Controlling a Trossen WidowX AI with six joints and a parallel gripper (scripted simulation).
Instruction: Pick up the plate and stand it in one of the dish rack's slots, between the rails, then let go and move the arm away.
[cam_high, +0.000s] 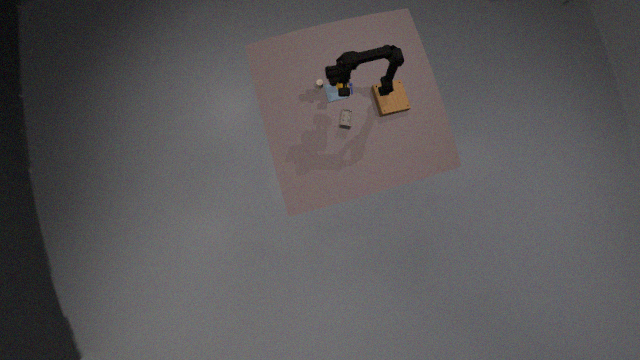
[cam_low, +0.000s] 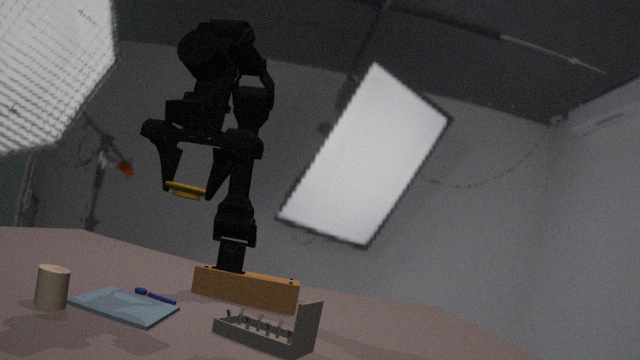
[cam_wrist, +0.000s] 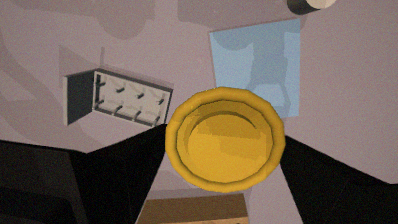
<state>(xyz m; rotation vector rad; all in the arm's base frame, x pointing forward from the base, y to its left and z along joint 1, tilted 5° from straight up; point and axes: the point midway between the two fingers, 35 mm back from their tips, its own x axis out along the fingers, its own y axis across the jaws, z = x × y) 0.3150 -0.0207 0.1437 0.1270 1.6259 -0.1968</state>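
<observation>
Right now my gripper tip is 160 mm above the grey dish rack, 150 mm to the right of it and 10 mm past it. From my gripper tip the other things lie so: plate (10 mm above); beige cylinder (160 mm below, 130 mm to the right, 100 mm ahead); blue utensil (180 mm below, 110 mm behind, 70 mm to the right).
</observation>
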